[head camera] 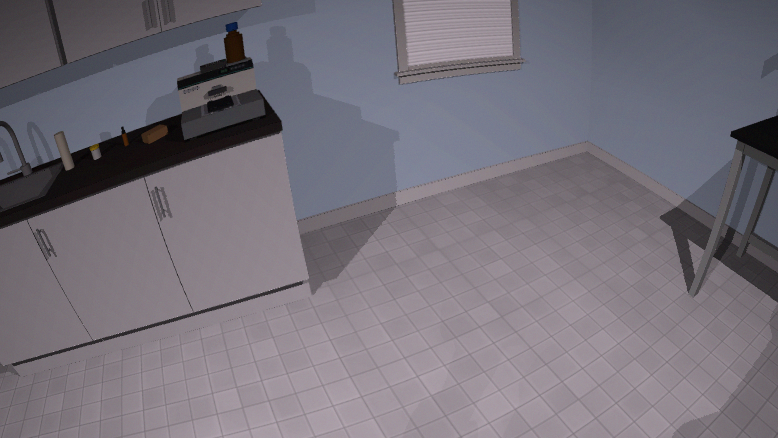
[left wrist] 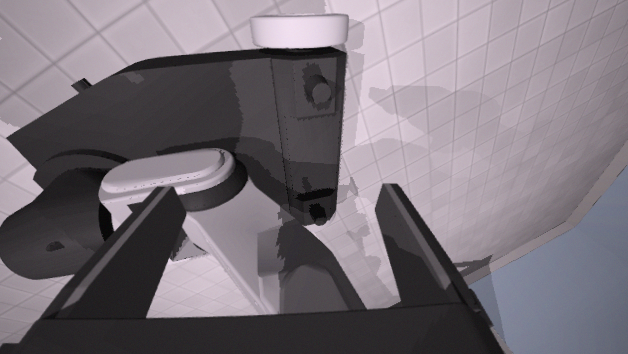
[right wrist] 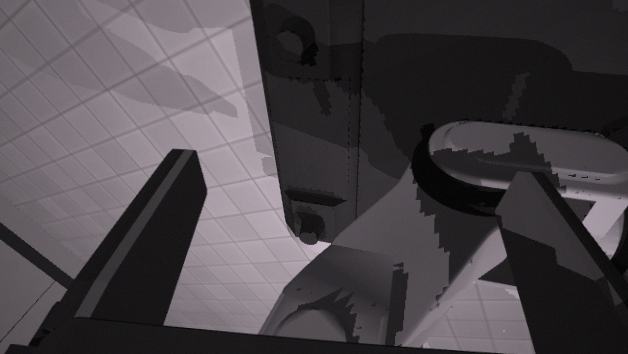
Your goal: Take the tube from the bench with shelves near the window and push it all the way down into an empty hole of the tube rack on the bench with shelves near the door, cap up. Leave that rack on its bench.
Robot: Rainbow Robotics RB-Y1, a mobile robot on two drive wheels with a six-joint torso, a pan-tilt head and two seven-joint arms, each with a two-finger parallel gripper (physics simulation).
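Observation:
The tube, the tube rack and the benches with shelves do not show for certain in any view. My left gripper [left wrist: 281, 198] is open in the left wrist view, its two dark fingers wide apart with no object between them; my own base and torso show behind them. My right gripper [right wrist: 352, 181] is open in the right wrist view, also with no object held, over my own base and torso. Neither gripper shows in the head view.
A counter [head camera: 217, 217] with a sink [head camera: 29, 187], small bottles and a grey device [head camera: 223, 114] stands at the left. A dark-topped table [head camera: 759, 136] with thin legs stands at the right. A window [head camera: 460, 32] is in the far wall above the tiled floor [head camera: 462, 299].

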